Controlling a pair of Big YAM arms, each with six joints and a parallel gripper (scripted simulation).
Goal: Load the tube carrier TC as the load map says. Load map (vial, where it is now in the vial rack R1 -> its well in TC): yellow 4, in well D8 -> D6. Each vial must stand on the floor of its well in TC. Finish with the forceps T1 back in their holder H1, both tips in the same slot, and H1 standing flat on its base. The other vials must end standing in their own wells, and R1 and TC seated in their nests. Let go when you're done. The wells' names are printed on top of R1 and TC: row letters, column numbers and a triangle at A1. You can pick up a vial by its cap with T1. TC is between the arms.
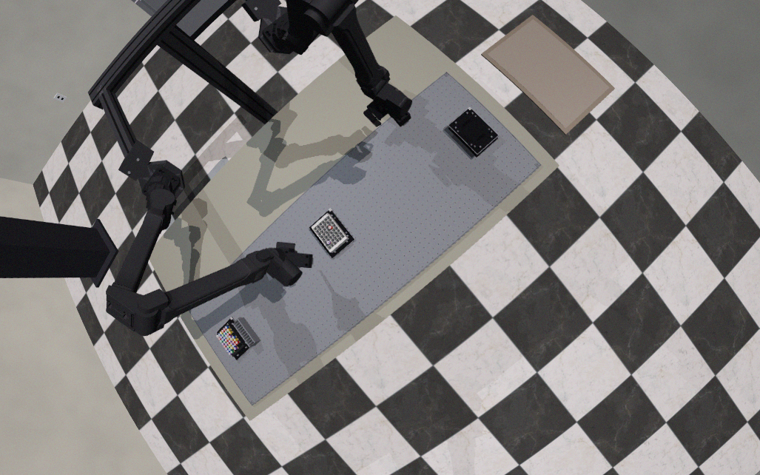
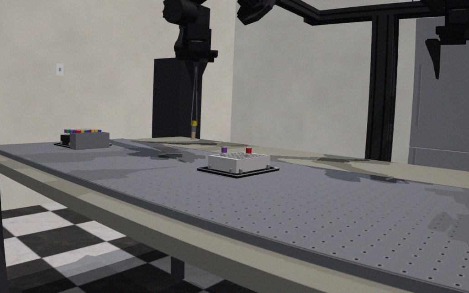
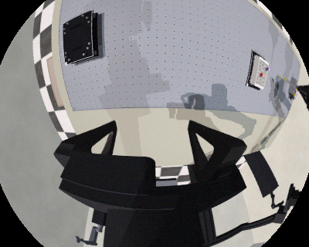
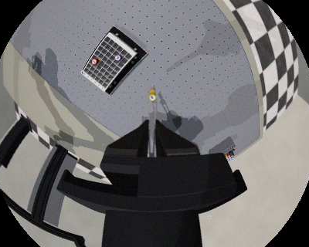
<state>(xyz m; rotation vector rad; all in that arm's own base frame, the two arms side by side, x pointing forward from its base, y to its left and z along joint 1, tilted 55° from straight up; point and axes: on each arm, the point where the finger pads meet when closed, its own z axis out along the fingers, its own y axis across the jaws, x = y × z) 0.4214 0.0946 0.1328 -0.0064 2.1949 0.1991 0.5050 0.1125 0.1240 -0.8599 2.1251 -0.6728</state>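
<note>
Now: right hand 170 mm above the white tube carrier TC, 130 mm to the right of it and 20 mm past it. Round my right hand: grey holder H1: 440 mm to the right, 180 mm below, 20 mm behind.
</note>
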